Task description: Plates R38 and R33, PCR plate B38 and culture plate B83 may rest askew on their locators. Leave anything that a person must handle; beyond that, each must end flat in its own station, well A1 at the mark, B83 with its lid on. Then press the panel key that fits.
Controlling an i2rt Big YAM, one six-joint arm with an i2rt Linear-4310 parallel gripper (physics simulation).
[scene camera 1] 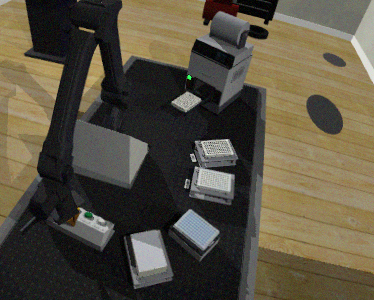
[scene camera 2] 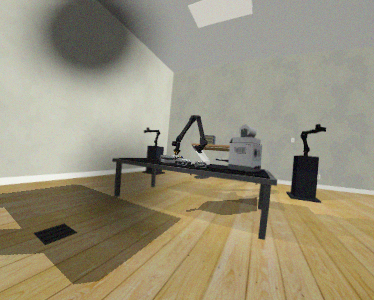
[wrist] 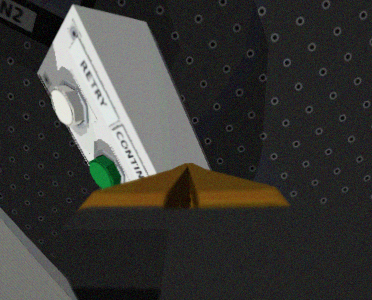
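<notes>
My gripper is shut and empty, its orange fingertips low at the key panel. In the wrist view they hide the panel's near end, beyond the green CONTINUE key; the white RETRY key lies farther off. In scene camera 1, two white well plates sit on stations at the right. A bluish plate sits on a turned station, and a smooth white-topped plate on another. Plate labels and slight tilts cannot be made out.
A grey machine with a roll on top and a green light stands at the far end. A white well plate lies at its front. A large grey block stands beside the arm, behind the panel.
</notes>
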